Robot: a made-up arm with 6 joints. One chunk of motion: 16 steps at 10 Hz.
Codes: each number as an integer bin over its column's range. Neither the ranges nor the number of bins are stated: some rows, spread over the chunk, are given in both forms.
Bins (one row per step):
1: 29 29 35 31 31 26
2: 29 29 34 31 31 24
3: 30 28 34 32 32 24
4: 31 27 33 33 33 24
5: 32 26 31 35 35 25
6: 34 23 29 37 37 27
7: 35 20 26 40 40 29
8: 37 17 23 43 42 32
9: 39 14 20 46 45 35
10: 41 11 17 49 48 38
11: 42 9 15 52 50 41
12: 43 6 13 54 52 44
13: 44 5 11 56 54 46
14: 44 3 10 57 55 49
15: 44 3 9 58 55 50
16: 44 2 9 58 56 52
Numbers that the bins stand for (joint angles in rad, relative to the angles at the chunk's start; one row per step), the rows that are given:
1: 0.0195 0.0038 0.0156 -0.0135 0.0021 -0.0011
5: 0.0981 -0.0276 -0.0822 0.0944 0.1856 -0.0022
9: 0.2814 -0.1533 -0.3511 0.3913 0.6443 0.0089
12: 0.3862 -0.2371 -0.5222 0.6071 0.9654 0.0189
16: 0.4124 -0.2790 -0.6200 0.7151 1.1489 0.0278
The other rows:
2: 0.0195 0.0038 -0.0089 -0.0135 0.0021 -0.0033
3: 0.0457 -0.0067 -0.0089 0.0135 0.0479 -0.0033
4: 0.0719 -0.0171 -0.0333 0.0405 0.0938 -0.0033
6: 0.1505 -0.0590 -0.1311 0.1484 0.2773 0.0000
7: 0.1767 -0.0905 -0.2044 0.2294 0.4149 0.0022
8: 0.2290 -0.1219 -0.2778 0.3103 0.5067 0.0056
10: 0.3338 -0.1848 -0.4244 0.4722 0.7819 0.0122
11: 0.3600 -0.2057 -0.4733 0.5532 0.8737 0.0156
13: 0.4124 -0.2476 -0.5711 0.6611 1.0571 0.0211
14: 0.4124 -0.2686 -0.5956 0.6881 1.1030 0.0244
15: 0.4124 -0.2686 -0.6200 0.7151 1.1030 0.0256

